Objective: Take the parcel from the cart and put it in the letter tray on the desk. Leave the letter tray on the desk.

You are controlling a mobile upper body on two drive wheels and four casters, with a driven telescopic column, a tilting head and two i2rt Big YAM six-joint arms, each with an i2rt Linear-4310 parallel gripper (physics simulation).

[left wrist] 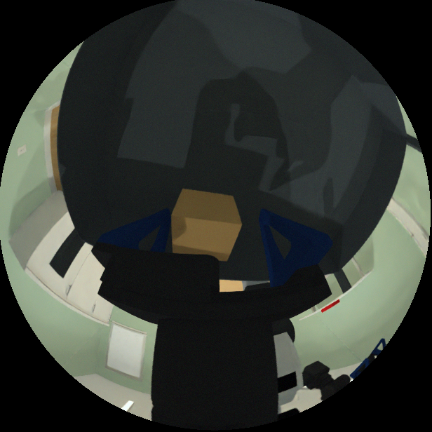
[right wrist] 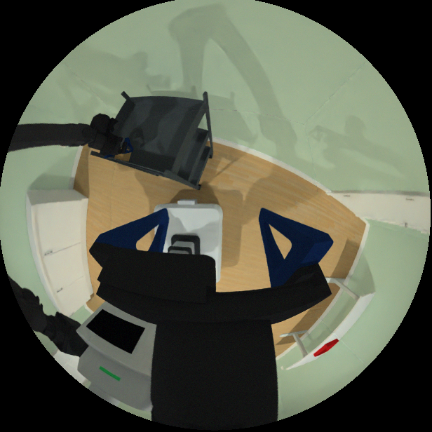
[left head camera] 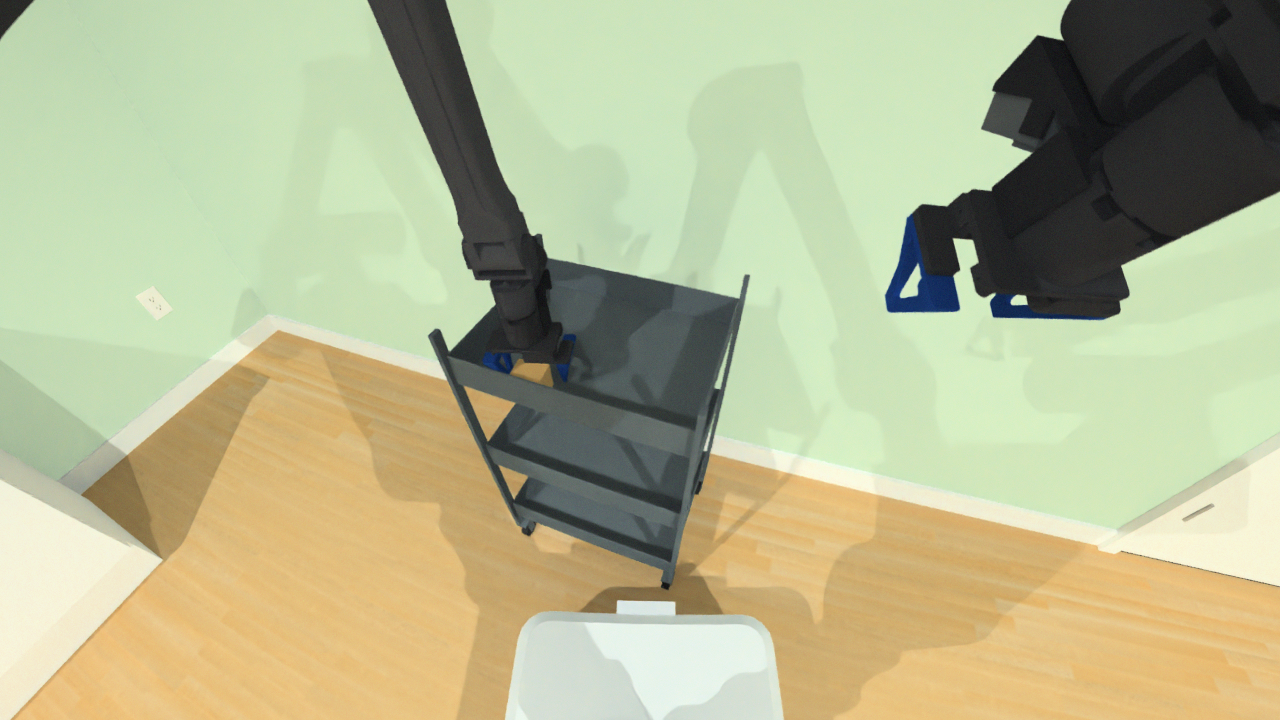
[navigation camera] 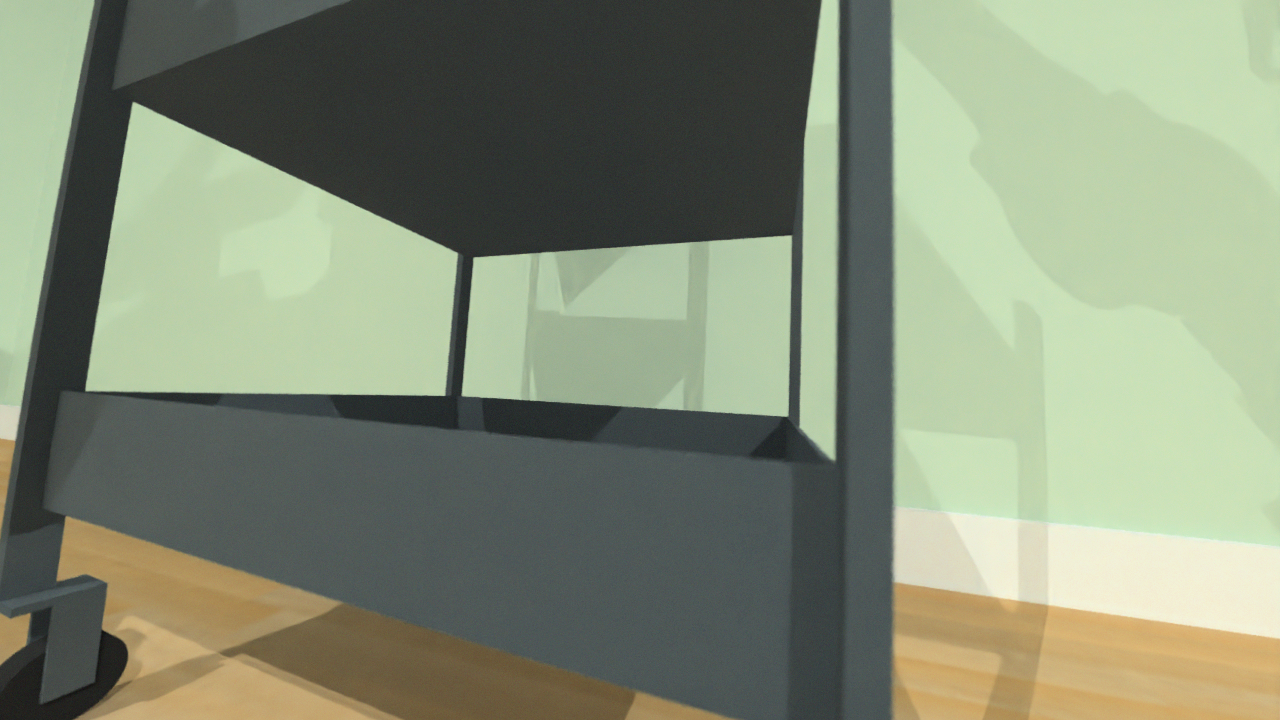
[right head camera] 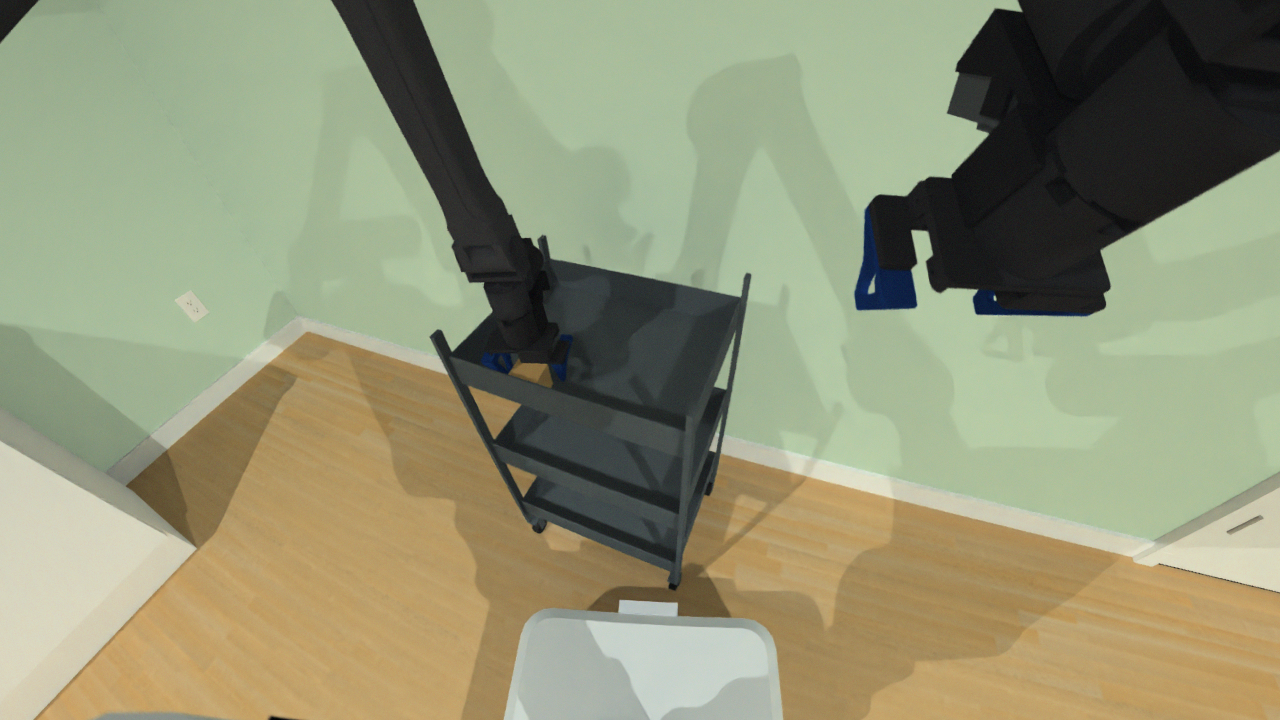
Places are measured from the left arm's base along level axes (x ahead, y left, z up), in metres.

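Pixels of known places: left gripper, fingertip midpoint: [left head camera: 538,378] [right head camera: 537,378]; right gripper, fingertip midpoint: [left head camera: 941,307] [right head camera: 917,303].
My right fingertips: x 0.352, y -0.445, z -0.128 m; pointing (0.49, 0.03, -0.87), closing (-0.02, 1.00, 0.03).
Observation:
Behind a point stands the place of what it marks.
The parcel, a small tan box [left head camera: 533,374] {y -0.030, x 0.565, z -0.443 m} [right head camera: 532,373] {y -0.032, x 0.567, z -0.443 m} [left wrist: 205,225], is in the top tray of the dark grey cart [left head camera: 608,416] {y -0.158, x 0.489, z -0.452 m} [right head camera: 608,416] {y -0.168, x 0.486, z -0.448 m} [left wrist: 160,120] [right wrist: 165,112] [navigation camera: 447,519] {y -0.165, x 0.487, z -0.987 m}, by the near rim at the left corner. My left gripper [left head camera: 534,368] {y -0.032, x 0.581, z -0.471 m} [right head camera: 531,365] {y -0.032, x 0.581, z -0.471 m} [left wrist: 214,213] points down over it, open, with a finger on either side. In the left wrist view the parcel is close to the left-hand finger, with a gap to the other. My right gripper [left head camera: 973,310] {y -0.445, x 0.352, z -0.128 m} [right head camera: 945,308] {y -0.445, x 0.352, z -0.128 m} [right wrist: 213,212] is open and empty, high at the right. The letter tray and desk do not show.
The robot's white base [left head camera: 662,667] {y -0.258, x 0.218, z -0.896 m} [right head camera: 662,667] {y -0.259, x 0.220, z -0.896 m} is in front of the cart. A white cabinet [left head camera: 53,564] {y 1.250, x 0.278, z -0.877 m} [right head camera: 71,555] {y 1.260, x 0.244, z -0.839 m} [right wrist: 60,245] stands at the left. A green wall [left head camera: 626,107] {y -0.169, x 0.978, z -0.142 m} is behind the cart. Another white unit [left head camera: 1208,510] {y -1.778, x 0.477, z -0.863 m} is at the far right.

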